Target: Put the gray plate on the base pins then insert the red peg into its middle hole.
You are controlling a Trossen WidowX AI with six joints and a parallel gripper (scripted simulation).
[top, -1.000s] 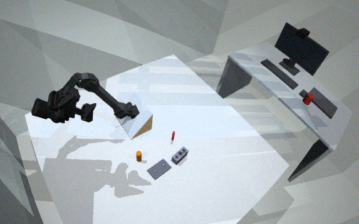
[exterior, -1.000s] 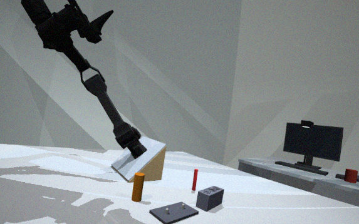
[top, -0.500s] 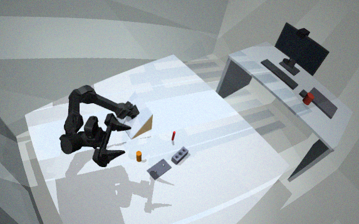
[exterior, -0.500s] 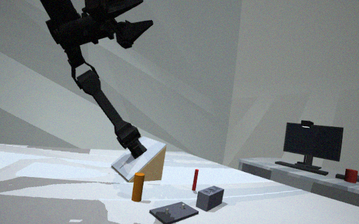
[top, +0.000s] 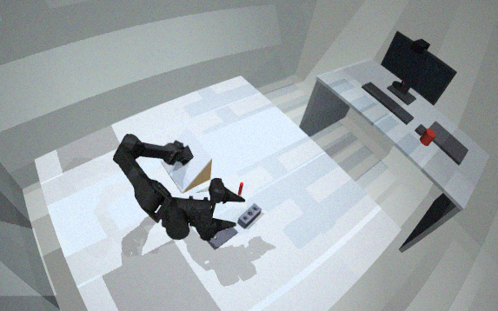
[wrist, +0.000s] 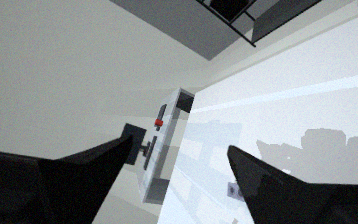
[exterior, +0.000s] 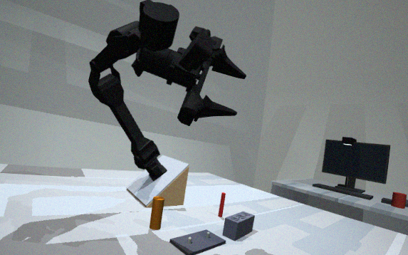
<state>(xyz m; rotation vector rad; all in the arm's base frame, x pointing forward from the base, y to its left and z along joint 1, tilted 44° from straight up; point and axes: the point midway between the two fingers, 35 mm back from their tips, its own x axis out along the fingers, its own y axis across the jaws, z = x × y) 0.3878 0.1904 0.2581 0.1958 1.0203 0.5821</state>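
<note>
Now: gripper tip 310 mm above the gray plate, 140 mm to the right of it and 100 mm past it. From my gripper tip the other things lie so: orange cylinder: 310 mm below, 180 mm behind, 70 mm to the right; then red peg: 310 mm below, 230 mm behind, 170 mm to the left.
</note>
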